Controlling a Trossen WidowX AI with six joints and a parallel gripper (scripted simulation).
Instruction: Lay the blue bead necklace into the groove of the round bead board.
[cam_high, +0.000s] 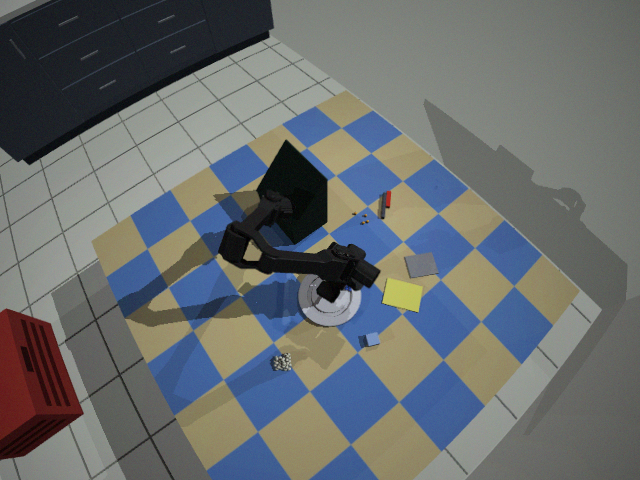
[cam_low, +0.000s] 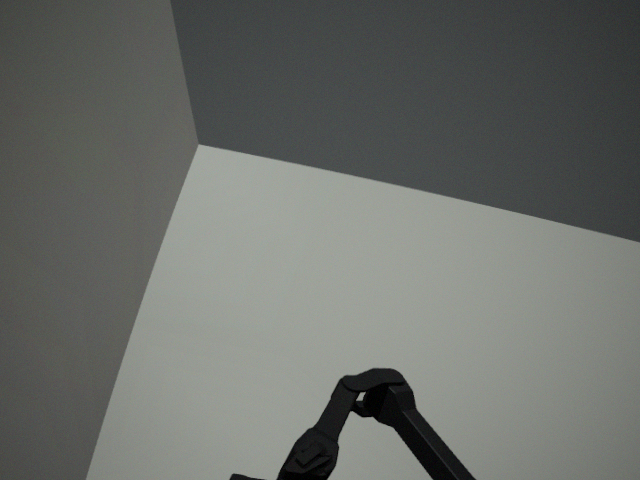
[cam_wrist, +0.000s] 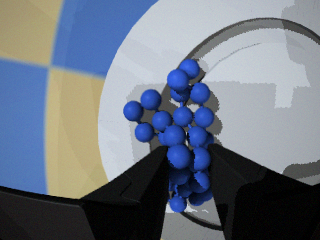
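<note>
Right now the round white bead board is 10 mm ahead of my gripper tip, 50 mm to the right of it and 20 mm below it. Also, from my gripper tip: small blue cube: 200 mm ahead, 20 mm to the right, 20 mm below; grey square: 90 mm ahead, 270 mm to the left, 20 mm below; yellow pad: 140 mm ahead, 150 mm to the left, 20 mm below.
</note>
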